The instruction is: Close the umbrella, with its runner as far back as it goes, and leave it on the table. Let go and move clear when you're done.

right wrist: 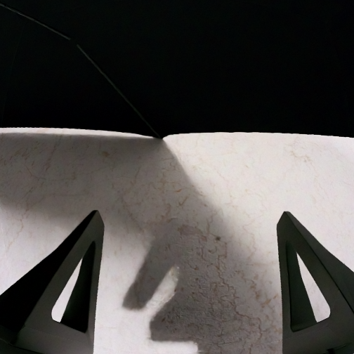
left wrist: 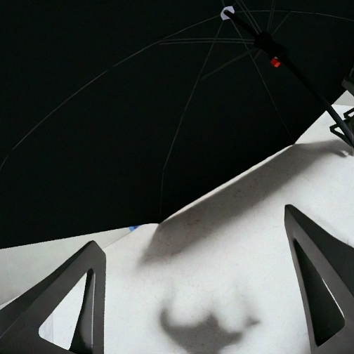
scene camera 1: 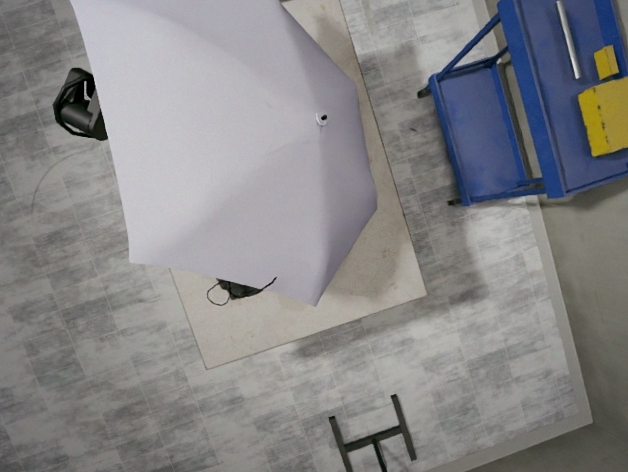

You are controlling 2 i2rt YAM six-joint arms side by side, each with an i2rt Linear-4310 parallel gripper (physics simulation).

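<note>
The umbrella is open. Its pale lavender canopy point(scene camera 1: 218, 126) covers much of the table point(scene camera 1: 228, 337) point(left wrist: 225, 255) point(right wrist: 310, 170); its dark underside point(left wrist: 100, 150) point(right wrist: 225, 65) fills the upper part of both wrist views. The black runner point(left wrist: 269, 46), with a red button point(left wrist: 275, 62), sits high on the shaft point(left wrist: 312, 92) near the crown, struts spread. The handle does not show. My left gripper point(left wrist: 184, 235) is open and empty, apart from the shaft. My right gripper point(right wrist: 191, 219) is open and empty, facing the table near a canopy rib tip. In the scene view the canopy hides both grippers' fingers.
A black arm part point(scene camera 1: 80, 111) shows past the canopy's left edge, and another dark part with a looped cable point(scene camera 1: 238, 289) at its lower edge. A blue cart point(scene camera 1: 553, 177) with a yellow box point(scene camera 1: 611, 119) and metal tube point(scene camera 1: 567, 40) stands at right. A black stand point(scene camera 1: 374, 439) is at the bottom.
</note>
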